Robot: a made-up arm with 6 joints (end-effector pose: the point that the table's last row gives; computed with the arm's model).
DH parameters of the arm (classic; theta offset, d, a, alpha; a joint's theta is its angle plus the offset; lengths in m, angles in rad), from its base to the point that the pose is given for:
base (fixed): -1.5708 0.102 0 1.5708
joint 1: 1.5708 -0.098 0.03 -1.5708
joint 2: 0 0.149 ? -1.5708
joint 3: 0 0.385 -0.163 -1.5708
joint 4: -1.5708 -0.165 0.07 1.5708
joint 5: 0 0.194 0.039 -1.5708
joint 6: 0 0.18 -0.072 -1.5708
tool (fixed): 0 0.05 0 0
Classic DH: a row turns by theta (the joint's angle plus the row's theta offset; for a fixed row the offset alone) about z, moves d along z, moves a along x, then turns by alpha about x.
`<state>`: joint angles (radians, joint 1 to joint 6).
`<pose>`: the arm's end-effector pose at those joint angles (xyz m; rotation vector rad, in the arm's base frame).
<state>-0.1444 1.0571 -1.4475 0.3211 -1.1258 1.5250</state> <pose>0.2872 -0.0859 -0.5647 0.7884 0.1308 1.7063</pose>
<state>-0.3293 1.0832 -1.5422 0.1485 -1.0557 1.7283</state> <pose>0.2784 -0.0374 -0.5555 0.9275 -0.0298 1.6051</pose>
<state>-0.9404 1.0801 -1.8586 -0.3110 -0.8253 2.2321</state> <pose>0.3592 0.1305 -0.4310 1.1475 -0.6899 1.4375</pose>
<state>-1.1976 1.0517 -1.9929 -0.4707 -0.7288 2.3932</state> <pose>0.4133 0.1756 -0.3445 1.1702 -1.0202 1.3689</pose>
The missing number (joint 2, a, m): -0.052
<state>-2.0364 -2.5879 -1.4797 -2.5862 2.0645 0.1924</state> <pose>-0.0311 -0.5341 0.0387 -0.6305 -2.8317 0.0898</pose>
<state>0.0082 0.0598 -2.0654 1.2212 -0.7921 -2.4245</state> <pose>0.7422 0.1245 -0.0934 -2.6013 0.5602 -1.4318</pose>
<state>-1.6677 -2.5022 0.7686 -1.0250 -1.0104 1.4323</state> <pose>0.0926 -0.5299 0.5716 -0.2633 2.8773 -0.0050</pose>
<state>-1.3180 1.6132 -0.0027 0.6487 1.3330 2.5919</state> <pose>-0.4085 0.4659 0.1864 -0.3162 -1.1397 -0.5350</pose>
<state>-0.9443 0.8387 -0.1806 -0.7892 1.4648 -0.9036</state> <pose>0.0821 0.3784 0.1124 -0.3890 2.2638 -0.7289</pose>
